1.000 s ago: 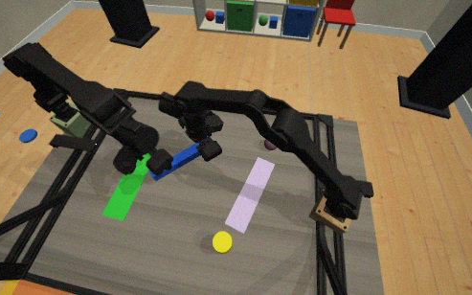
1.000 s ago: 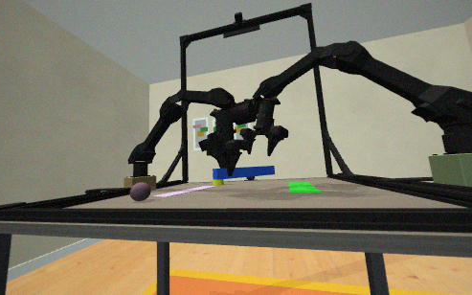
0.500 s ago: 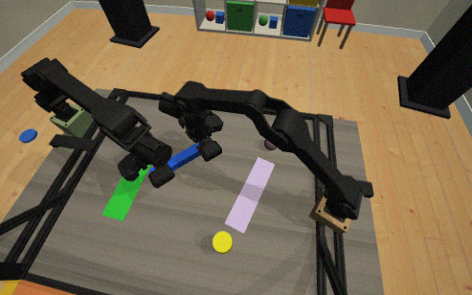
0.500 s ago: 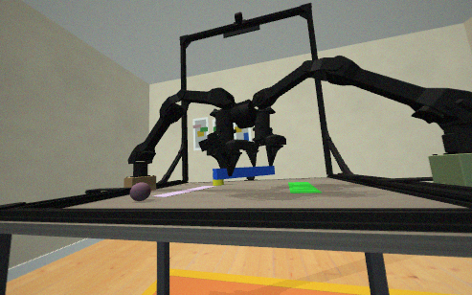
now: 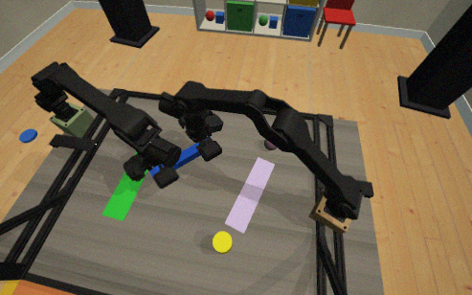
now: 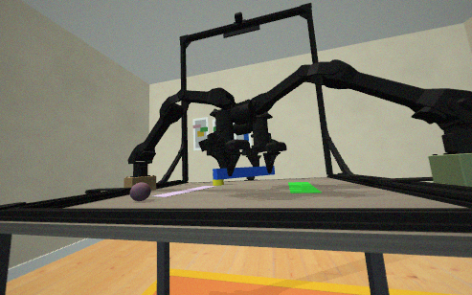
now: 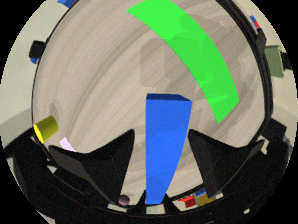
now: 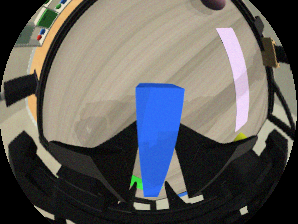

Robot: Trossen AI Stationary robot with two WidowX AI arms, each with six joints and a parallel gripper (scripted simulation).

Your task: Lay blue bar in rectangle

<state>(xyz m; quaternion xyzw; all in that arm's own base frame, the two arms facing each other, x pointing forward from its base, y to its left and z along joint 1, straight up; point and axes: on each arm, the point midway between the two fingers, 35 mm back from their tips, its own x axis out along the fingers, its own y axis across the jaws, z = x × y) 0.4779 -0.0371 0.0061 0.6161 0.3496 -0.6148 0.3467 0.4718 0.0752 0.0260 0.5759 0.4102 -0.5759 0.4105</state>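
Now: the blue bar 6 cm ahead of my left hand, 4 cm to the right of it and 2 cm below it. The rest, counted from my left hand: green rectangle 12 cm to the left, 9 cm below, 5 cm behind; then lavender rectangle 30 cm to the right, 9 cm below, 5 cm ahead.
Right now the blue bar is 60 mm behind my right hand, 40 mm to the left of it and 30 mm below it. Also, from my right hand: green rectangle: 180 mm behind, 210 mm to the left, 90 mm below; lavender rectangle: 70 mm behind, 210 mm to the right, 90 mm below.
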